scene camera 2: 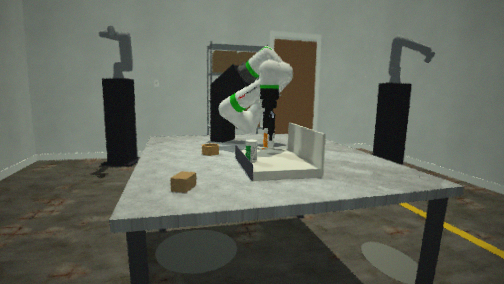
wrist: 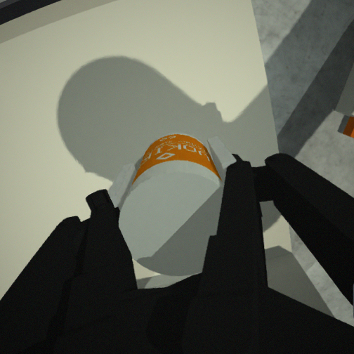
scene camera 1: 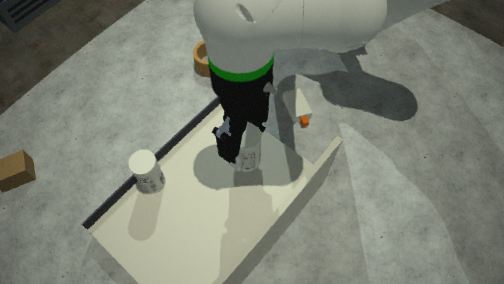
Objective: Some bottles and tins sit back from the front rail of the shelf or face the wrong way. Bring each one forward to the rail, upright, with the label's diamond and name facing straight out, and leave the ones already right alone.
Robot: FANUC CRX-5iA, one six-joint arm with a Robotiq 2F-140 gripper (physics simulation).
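Seen in the pictures: gripper, between the fingertips: [scene camera 2: 268, 145]; arm's base, origin of its link: [scene camera 2: 245, 75].
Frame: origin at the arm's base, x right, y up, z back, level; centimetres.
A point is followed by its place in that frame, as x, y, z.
My gripper [scene camera 1: 246, 145] {-16.3, -37.6, -48.8} [scene camera 2: 270, 138] {-16.3, -37.6, -48.8} [wrist: 174, 166] is shut on the white bottle with the orange label [scene camera 1: 251, 152] {-19.5, -30.8, -49.3} [scene camera 2: 265, 140] {-14.9, -34.6, -50.8} [wrist: 172, 155]. The bottle is upright, apart from the dark front rail [scene camera 1: 112, 204] {-8.6, -41.1, -77.5} [scene camera 2: 244, 162] {-5.9, -41.7, -69.2} [wrist: 25, 8]. Its orange side with diamond and name faces the rail side in the wrist view; scene camera 1 shows its back print. I cannot tell whether its base touches the shelf [scene camera 1: 180, 225] {-20.5, -41.5, -67.4} [scene camera 2: 287, 174] {-24.6, -43.3, -80.6} [wrist: 30, 125]. A white bottle with a green label [scene camera 1: 151, 180] {-11.4, -35.5, -67.7} [scene camera 2: 251, 151] {-9.0, -36.3, -70.2} stands upright at the rail, green towards the rail side.
The shelf's tall back panel [scene camera 1: 327, 151] {-28.8, -26.7, -39.4} [scene camera 2: 306, 145] {-34.4, -34.7, -60.8} stands opposite the rail. A brown block [scene camera 1: 17, 170] {11.5, -40.3, -94.2} [scene camera 2: 183, 181] {12.7, -41.1, -101.1} and a tan ring [scene camera 1: 201, 69] {14.2, -42.9, -42.3} [scene camera 2: 210, 151] {15.1, -43.0, -42.6} lie beyond the rail. A pale block [scene camera 1: 301, 105] {-10.3, -42.5, -28.2} with an orange piece [scene camera 1: 305, 121] {-14.2, -43.2, -30.0} [wrist: 349, 127] is beside the shelf's far end.
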